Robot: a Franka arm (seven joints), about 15 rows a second.
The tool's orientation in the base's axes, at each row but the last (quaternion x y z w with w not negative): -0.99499, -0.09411, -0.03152, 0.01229; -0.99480, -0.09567, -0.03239, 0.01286; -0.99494, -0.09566, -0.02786, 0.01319; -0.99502, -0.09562, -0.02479, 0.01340; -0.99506, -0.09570, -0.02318, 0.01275; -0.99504, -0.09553, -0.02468, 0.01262; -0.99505, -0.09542, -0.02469, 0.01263; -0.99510, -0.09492, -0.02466, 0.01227; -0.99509, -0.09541, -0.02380, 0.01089; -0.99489, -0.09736, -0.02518, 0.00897; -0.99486, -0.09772, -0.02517, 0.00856
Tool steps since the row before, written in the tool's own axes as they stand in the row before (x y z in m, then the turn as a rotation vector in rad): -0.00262, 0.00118, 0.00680, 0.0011, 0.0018, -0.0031; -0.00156, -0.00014, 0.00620, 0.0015, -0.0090, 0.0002; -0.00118, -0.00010, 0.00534, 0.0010, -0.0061, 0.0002; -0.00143, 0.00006, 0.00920, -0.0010, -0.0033, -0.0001; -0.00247, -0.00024, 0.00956, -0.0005, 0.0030, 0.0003; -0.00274, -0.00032, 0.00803, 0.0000, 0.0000, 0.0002; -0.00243, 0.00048, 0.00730, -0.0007, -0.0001, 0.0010; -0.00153, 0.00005, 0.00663, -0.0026, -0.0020, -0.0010; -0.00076, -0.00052, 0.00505, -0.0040, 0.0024, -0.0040; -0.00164, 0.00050, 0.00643, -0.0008, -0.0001, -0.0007; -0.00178, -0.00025, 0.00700, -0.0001, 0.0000, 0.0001
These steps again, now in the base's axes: -0.00194, -0.00144, -0.00698, 0.0012, -0.0017, 0.0031; -0.00117, 0.00004, -0.00629, -0.0002, 0.0091, 0.0001; -0.00089, 0.00004, -0.00540, -0.0002, 0.0062, 0.0000; -0.00096, -0.00004, -0.00926, -0.0016, 0.0030, 0.0001; -0.00205, 0.00005, -0.00966, 0.0001, -0.0030, -0.0004; -0.00237, 0.00003, -0.00815, 0.0000, 0.0000, -0.0002; -0.00195, -0.00071, -0.00742, -0.0007, 0.0000, -0.0010; -0.00118, -0.00014, -0.00670, -0.0030, 0.0014, 0.0009; -0.00062, 0.00050, -0.00507, -0.0036, -0.0032, 0.0038; -0.00120, -0.00066, -0.00651, -0.0008, -0.0001, 0.0007; -0.00145, 0.00005, -0.00708, -0.0001, 0.0000, -0.0001
